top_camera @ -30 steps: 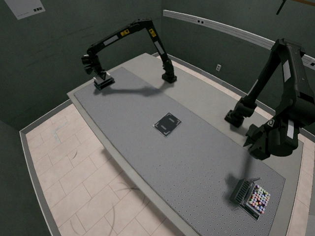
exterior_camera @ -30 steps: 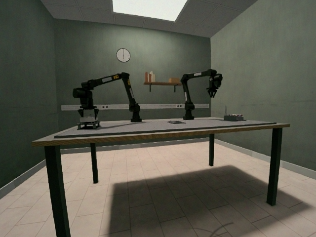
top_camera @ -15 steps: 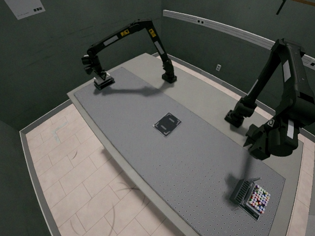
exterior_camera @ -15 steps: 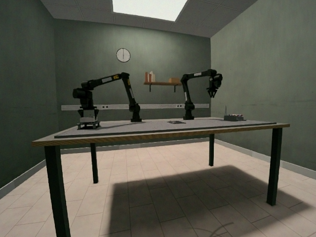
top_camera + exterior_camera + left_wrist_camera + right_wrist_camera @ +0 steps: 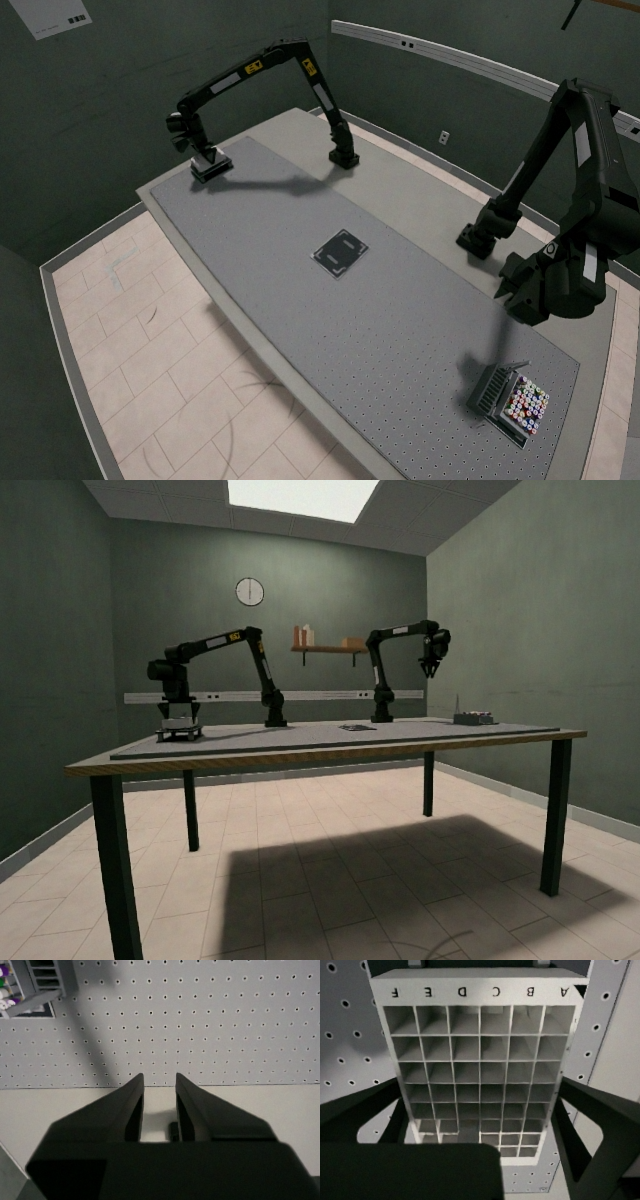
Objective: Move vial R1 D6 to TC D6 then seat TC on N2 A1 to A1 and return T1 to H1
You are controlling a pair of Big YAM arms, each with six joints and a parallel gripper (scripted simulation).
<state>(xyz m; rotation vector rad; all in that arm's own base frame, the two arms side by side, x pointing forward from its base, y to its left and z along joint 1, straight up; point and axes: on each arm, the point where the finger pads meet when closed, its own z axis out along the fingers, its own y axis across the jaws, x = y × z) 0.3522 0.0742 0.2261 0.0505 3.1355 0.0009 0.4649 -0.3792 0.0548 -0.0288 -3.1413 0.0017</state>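
Now: right hand 3 cm above the black nest. Also, from my right hand: tube carrier right at my right hand; slotted holder 126 cm to the left, 5 cm below, 5 cm behind.
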